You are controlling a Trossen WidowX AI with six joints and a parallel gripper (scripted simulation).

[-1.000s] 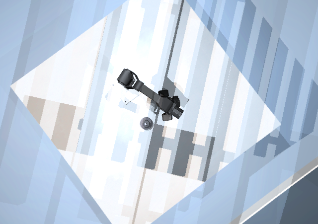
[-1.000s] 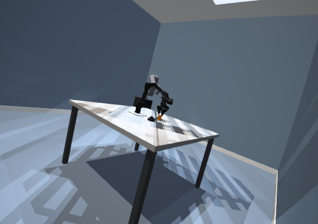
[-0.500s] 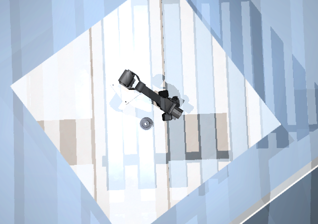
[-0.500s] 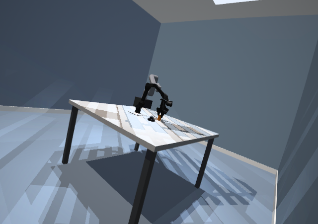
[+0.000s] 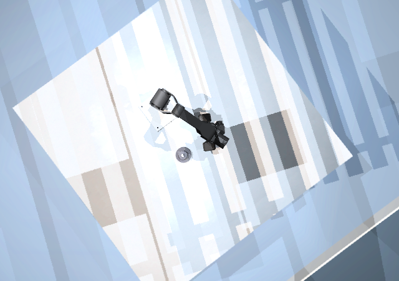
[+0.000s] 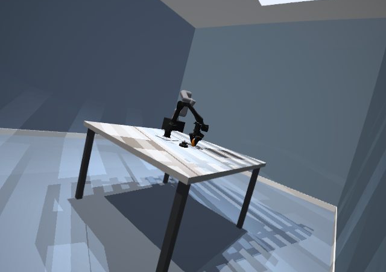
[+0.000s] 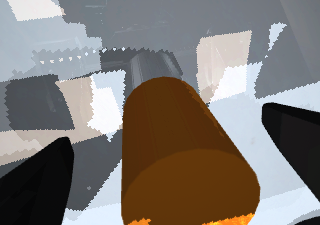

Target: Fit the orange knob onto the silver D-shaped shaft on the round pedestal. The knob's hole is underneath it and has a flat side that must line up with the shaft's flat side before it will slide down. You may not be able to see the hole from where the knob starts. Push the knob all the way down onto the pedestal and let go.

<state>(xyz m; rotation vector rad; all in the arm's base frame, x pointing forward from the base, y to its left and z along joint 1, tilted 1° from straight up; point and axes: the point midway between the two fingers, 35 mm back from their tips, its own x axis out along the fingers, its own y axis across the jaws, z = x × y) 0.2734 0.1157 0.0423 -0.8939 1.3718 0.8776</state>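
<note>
The orange knob is 30 mm above my gripper tip. Round my gripper tip: dark round pedestal (30 mm ahead, 170 mm to the right, 20 mm above).
</note>
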